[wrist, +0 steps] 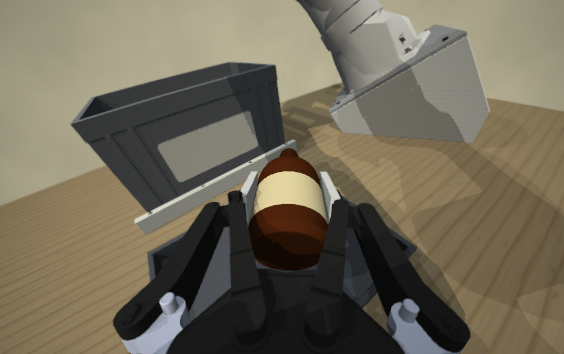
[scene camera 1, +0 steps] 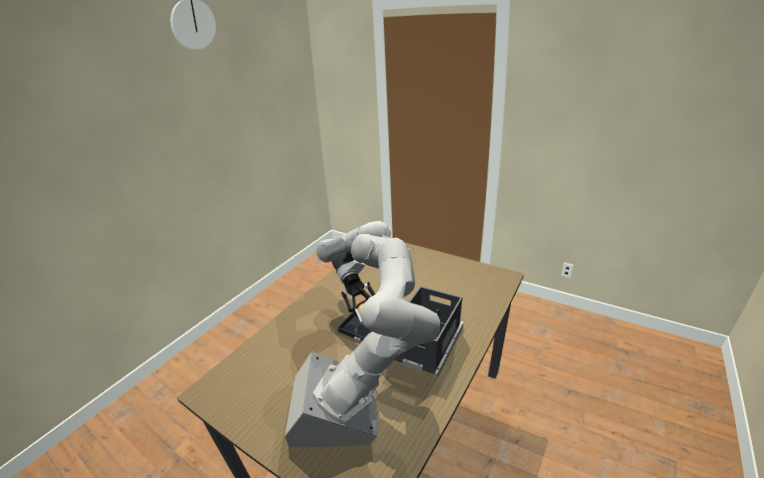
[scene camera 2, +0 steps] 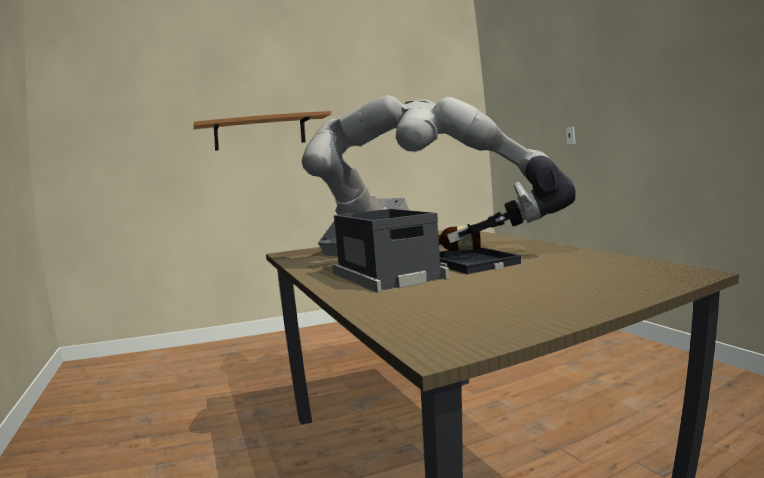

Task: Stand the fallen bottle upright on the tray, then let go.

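The brown bottle with a cream label (scene camera 1: 361, 302) (scene camera 2: 467, 239) (wrist: 289, 235) is held off the table, leaning far over, nearly level. In the wrist view its neck points away from my gripper and its base is nearest the palm. My gripper (scene camera 1: 360, 307) (scene camera 2: 455, 236) (wrist: 288, 182) is shut on the bottle, with one pale pad on each side of the label. The shallow dark tray (scene camera 1: 347, 333) (scene camera 2: 478, 267) (wrist: 215, 265) lies below the bottle and the fingers. The arm hides much of the bottle and tray in scene camera 1.
A tall dark crate (scene camera 1: 419, 356) (scene camera 2: 405, 256) (wrist: 117, 162) stands close beside the tray, with pale rails (scene camera 2: 412, 278) (wrist: 215, 185) around its foot. The robot's grey base (scene camera 1: 332, 435) (wrist: 425, 100) is bolted on the wooden table (scene camera 1: 236, 372) (scene camera 2: 563, 315) (wrist: 65, 250).
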